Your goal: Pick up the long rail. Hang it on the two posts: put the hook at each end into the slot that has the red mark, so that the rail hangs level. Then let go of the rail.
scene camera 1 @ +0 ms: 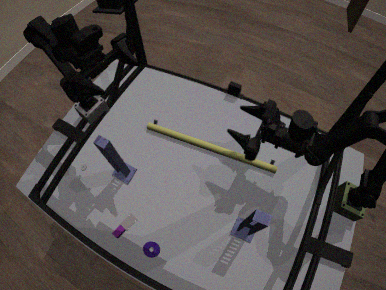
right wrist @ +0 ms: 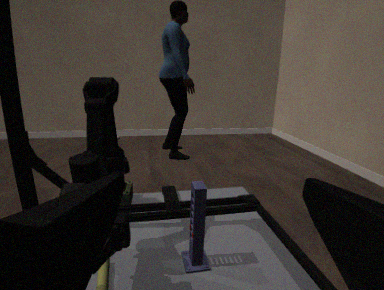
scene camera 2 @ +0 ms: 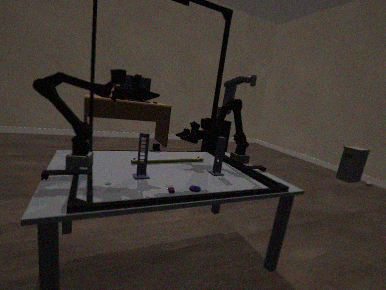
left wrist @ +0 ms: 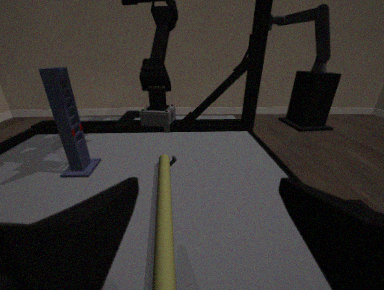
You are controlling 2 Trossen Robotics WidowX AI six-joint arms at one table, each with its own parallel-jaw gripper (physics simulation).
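Frame: origin at the left arm's base, x ahead, y left, z up, level; metres.
Where they show: left gripper, fingertip midpoint: [scene camera 1: 234, 118] [scene camera 2: 178, 136] [left wrist: 209, 184]; right gripper, fingertip midpoint: [scene camera 1: 121, 77] [right wrist: 214, 185] [scene camera 2: 158, 95]; left arm's base, link origin: [scene camera 1: 355, 199] [scene camera 2: 240, 153]; right arm's base, link origin: [scene camera 1: 88, 102] [scene camera 2: 80, 153] [left wrist: 158, 108].
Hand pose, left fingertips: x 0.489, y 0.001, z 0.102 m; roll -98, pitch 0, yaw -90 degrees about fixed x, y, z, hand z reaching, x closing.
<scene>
Things, the pixels of their top centre, and the offset from my left fingertips.
- long yellow rail, top centre: [left wrist: 167, 246] [scene camera 1: 211, 143] [scene camera 2: 170, 158] dx +0.047, dy +0.039, dz -0.131 m
- magenta block, top centre: [scene camera 1: 123, 225] [scene camera 2: 170, 185] dx +0.148, dy +0.413, dz -0.143 m
- purple ring, top centre: [scene camera 1: 151, 249] [scene camera 2: 195, 187] dx +0.037, dy +0.428, dz -0.150 m
- small pale ring, top centre: [scene camera 1: 83, 167] dx +0.406, dy +0.332, dz -0.157 m
The long yellow rail [scene camera 1: 200, 143] [scene camera 2: 175, 161] [left wrist: 165, 215] [right wrist: 102, 275] lies on the table behind the two posts, a small dark hook near each end. The blue-grey post at picture left [scene camera 1: 114, 157] [scene camera 2: 143, 155] [left wrist: 65, 115] and the post at picture right [scene camera 1: 261, 219] [scene camera 2: 219, 155] [right wrist: 198, 225] stand upright; red marks show on both in the wrist views. My left gripper [scene camera 1: 236, 119] [scene camera 2: 181, 134] [left wrist: 209, 184] is open and empty, above the rail's right part. My right gripper [scene camera 2: 156, 95] [right wrist: 214, 185] is open and empty, high over the table's left side.
A magenta block [scene camera 1: 119, 231] [scene camera 2: 171, 190], a purple ring [scene camera 1: 145, 249] [scene camera 2: 195, 188] and a small pale ring [scene camera 1: 84, 167] lie near the front. Dark frame bars edge the table, with tall uprights at the back. A person [right wrist: 175, 55] stands beyond the table.
</scene>
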